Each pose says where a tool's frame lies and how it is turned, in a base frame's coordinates. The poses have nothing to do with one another.
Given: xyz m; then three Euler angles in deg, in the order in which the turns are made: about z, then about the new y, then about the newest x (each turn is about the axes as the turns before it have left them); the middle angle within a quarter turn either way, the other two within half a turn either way.
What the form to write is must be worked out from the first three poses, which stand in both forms.
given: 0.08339 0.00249 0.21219 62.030 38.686 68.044
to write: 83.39 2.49 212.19 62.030 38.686 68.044
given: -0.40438 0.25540 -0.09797 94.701 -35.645 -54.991
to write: -404.38 255.40 -97.97 94.701 -35.645 -54.991
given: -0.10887 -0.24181 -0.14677 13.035 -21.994 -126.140
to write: -108.87 -241.81 -146.77 13.035 -21.994 -126.140
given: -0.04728 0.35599 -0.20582 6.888 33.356 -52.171
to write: -47.28 355.99 -205.82 6.888 33.356 -52.171
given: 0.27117 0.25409 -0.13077 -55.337 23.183 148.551
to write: 271.17 254.09 -130.77 -55.337 23.183 148.551
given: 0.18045 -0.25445 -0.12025 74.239 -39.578 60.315
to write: 180.45 -254.45 -120.25 74.239 -39.578 60.315
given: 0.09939 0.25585 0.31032 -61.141 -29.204 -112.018
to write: 99.39 255.85 310.32 -61.141 -29.204 -112.018
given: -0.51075 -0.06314 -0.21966 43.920 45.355 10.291
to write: -510.75 -63.14 -219.66 43.920 45.355 10.291
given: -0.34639 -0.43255 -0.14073 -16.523 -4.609 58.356
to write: -346.39 -432.55 -140.73 -16.523 -4.609 58.356
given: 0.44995 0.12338 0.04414 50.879 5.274 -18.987
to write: 449.95 123.38 44.14 50.879 5.274 -18.987
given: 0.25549 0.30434 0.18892 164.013 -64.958 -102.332
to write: 255.49 304.34 188.92 164.013 -64.958 -102.332
